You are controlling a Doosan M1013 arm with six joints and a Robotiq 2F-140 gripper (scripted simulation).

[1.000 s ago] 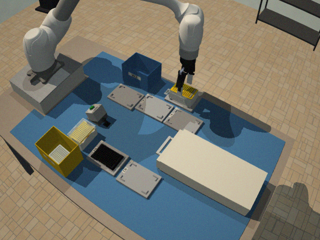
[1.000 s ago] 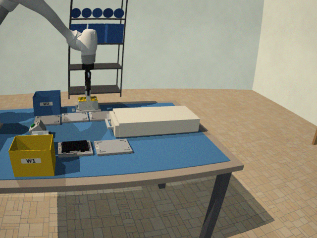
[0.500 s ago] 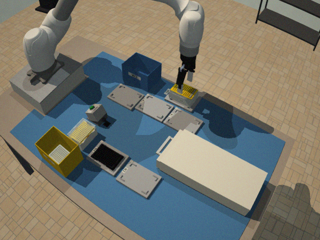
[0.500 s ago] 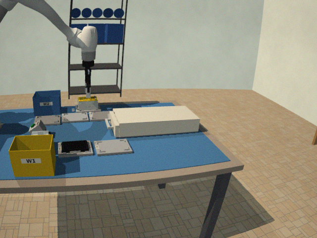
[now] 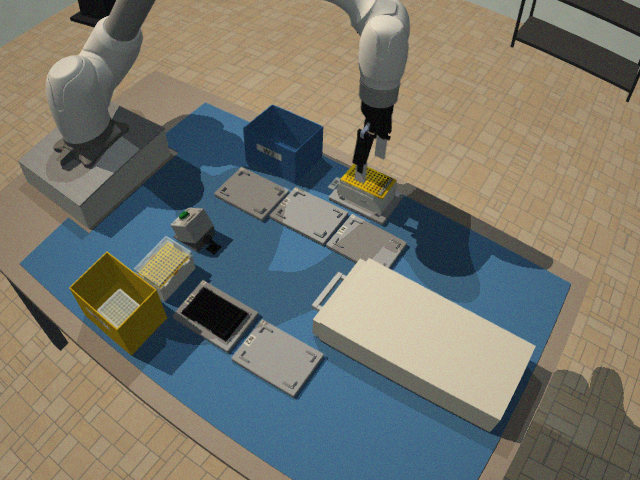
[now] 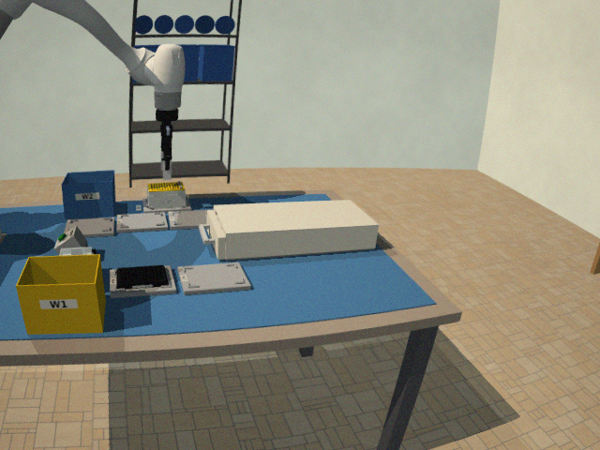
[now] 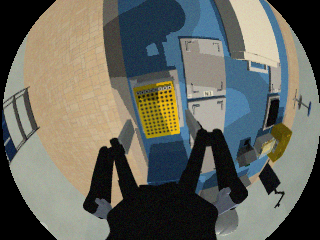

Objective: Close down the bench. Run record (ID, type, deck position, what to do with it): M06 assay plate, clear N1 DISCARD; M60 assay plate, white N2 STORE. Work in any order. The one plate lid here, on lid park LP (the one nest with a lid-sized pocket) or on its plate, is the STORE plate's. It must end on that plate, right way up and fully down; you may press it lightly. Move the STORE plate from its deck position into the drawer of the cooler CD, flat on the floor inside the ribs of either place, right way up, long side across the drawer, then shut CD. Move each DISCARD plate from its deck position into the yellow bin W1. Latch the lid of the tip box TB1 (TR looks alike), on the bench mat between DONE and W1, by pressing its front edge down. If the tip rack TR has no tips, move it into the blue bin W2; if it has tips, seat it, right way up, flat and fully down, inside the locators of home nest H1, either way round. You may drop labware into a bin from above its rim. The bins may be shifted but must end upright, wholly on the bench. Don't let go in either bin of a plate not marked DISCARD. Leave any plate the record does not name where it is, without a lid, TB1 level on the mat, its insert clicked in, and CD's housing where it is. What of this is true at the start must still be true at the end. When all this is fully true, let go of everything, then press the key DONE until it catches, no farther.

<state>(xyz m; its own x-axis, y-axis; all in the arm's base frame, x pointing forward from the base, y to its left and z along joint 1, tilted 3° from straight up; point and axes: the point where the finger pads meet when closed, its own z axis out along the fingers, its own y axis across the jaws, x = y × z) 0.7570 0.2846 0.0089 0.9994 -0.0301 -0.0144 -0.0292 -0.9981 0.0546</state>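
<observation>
Now: hand 32 cm past the done key box, 34 cm to the left of it and 8 cm above it. Also, from my hand: tip rack TR: 1 cm behind, 8 cm below; then blue bin W2: 27 cm behind, 1 cm to the left, 10 cm below; then drawer: 22 cm ahead, 34 cm to the right, 11 cm below.
</observation>
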